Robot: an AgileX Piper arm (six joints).
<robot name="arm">
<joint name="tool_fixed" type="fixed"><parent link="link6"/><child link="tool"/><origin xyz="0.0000 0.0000 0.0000" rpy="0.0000 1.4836 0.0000"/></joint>
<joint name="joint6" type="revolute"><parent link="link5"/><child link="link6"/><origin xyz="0.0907 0.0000 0.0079" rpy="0.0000 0.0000 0.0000"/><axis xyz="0.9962 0 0.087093"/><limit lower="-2.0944" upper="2.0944"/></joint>
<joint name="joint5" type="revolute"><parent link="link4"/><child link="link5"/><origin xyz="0.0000 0.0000 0.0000" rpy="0.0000 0.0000 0.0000"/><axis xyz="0 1 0"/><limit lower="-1.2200" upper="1.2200"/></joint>
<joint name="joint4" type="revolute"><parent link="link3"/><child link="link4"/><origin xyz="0.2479 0.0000 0.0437" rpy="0.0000 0.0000 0.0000"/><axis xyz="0.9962 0 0.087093"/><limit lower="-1.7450" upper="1.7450"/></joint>
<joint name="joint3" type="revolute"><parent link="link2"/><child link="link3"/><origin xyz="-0.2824 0.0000 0.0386" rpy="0.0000 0.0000 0.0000"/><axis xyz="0 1 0"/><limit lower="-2.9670" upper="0.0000"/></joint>
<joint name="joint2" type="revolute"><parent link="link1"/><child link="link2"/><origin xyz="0.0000 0.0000 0.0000" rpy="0.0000 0.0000 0.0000"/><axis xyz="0 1 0"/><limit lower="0.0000" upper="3.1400"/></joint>
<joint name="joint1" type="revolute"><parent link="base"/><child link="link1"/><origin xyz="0.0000 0.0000 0.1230" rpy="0.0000 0.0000 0.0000"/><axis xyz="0 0 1"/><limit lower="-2.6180" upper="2.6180"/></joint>
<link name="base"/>
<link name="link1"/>
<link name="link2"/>
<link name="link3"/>
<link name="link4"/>
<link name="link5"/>
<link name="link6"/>
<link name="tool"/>
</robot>
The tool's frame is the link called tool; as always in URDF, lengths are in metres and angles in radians.
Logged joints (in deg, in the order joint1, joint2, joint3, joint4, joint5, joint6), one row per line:
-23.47 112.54 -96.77 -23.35 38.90 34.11
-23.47 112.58 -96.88 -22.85 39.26 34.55
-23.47 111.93 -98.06 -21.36 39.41 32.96
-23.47 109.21 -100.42 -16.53 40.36 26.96
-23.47 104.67 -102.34 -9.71 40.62 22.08
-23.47 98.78 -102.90 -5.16 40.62 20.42
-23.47 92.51 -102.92 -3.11 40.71 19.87
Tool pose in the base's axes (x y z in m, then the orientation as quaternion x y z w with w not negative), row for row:
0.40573 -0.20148 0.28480 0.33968 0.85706 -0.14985 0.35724
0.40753 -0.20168 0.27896 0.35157 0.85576 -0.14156 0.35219
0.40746 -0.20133 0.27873 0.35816 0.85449 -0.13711 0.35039
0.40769 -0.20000 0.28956 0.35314 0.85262 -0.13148 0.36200
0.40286 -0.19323 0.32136 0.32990 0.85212 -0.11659 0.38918
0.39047 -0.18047 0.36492 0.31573 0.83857 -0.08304 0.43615
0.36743 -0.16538 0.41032 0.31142 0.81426 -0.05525 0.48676
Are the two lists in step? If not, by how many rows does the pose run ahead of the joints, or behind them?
The pose runs 1 row behind the joints: the pose in row i belongs to the joints in row i - 1.
